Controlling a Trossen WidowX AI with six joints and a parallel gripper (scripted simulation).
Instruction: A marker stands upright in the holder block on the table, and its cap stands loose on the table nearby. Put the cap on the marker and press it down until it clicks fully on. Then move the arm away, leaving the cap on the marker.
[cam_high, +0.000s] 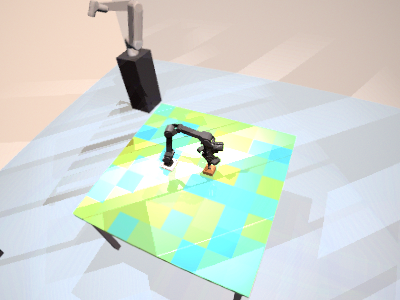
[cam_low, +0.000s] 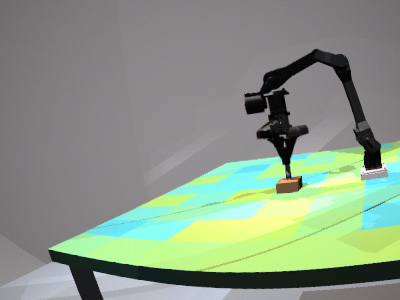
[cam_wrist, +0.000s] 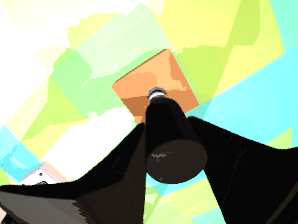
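Right now the orange holder block is 9 cm below my gripper tip. From my gripper tip the other things lie so: marker cap: 1 cm above.
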